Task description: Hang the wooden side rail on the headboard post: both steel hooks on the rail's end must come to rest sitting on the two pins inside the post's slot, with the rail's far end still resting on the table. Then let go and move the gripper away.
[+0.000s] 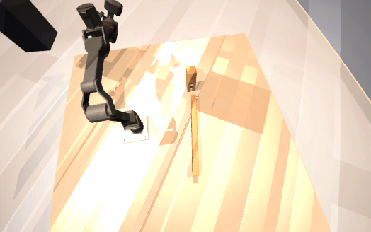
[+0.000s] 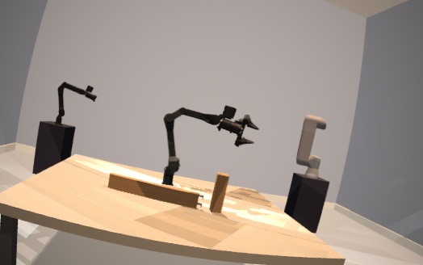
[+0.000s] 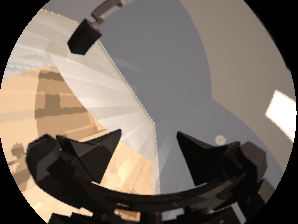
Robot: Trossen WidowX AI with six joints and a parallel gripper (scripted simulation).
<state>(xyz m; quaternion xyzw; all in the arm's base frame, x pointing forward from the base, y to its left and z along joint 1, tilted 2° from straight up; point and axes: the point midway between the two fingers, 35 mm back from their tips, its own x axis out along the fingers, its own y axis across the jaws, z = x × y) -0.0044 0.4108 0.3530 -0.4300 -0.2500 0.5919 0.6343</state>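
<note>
The headboard post lies 32 cm ahead of my gripper tip, 30 cm below it and 18 cm to the right of it.
</note>
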